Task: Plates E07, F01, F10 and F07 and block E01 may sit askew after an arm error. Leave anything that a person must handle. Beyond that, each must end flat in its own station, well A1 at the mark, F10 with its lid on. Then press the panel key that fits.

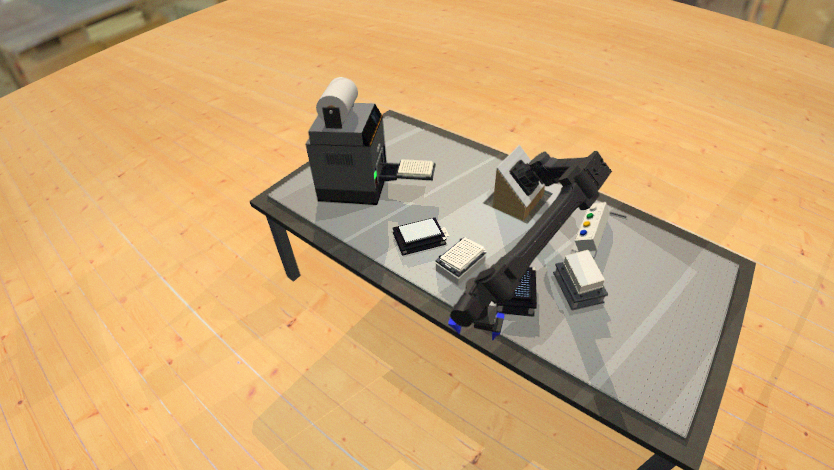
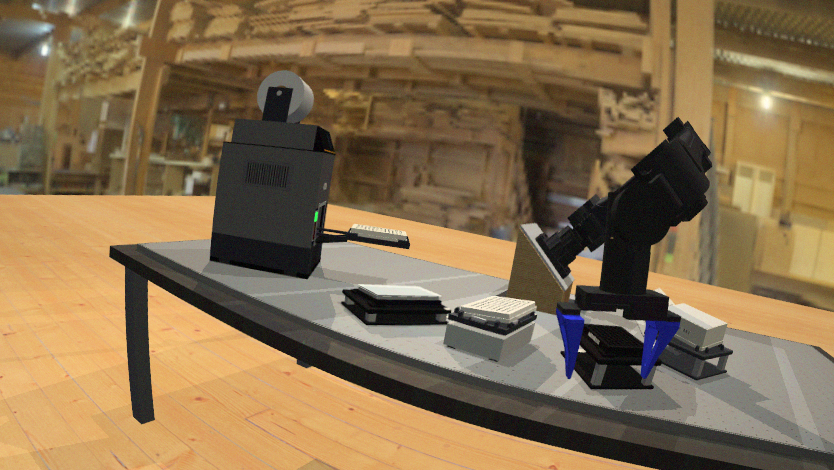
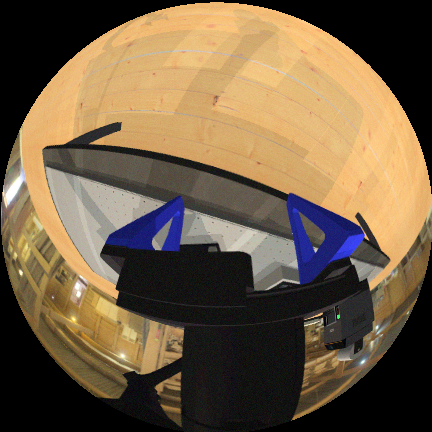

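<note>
My gripper (image 1: 475, 330) (image 2: 606, 377) (image 3: 236, 198) is open and empty, fingers pointing down near the table's front edge. A dark plate (image 1: 524, 282) (image 2: 613, 337) sits on a black raised station behind it, partly hidden by the arm. A cream welled plate (image 1: 462, 254) (image 2: 499, 307) on a grey station looks slightly askew. A white-topped plate (image 1: 420, 230) (image 2: 399, 291) lies on a low black station. A white block-like piece (image 1: 584, 270) (image 2: 700, 324) stands on the right station. Another cream plate (image 1: 416, 168) (image 2: 379, 231) lies on the machine's tray. Labels and the A1 marks are unreadable.
The dark machine (image 1: 347, 169) (image 2: 268, 204) (image 3: 350, 320) with a white roll stands at the left; its green light is lit. The key panel (image 1: 590, 226) has coloured keys, including green, yellow and blue. A sloped wooden stand (image 1: 513, 201) (image 2: 534, 280) is beside the arm base.
</note>
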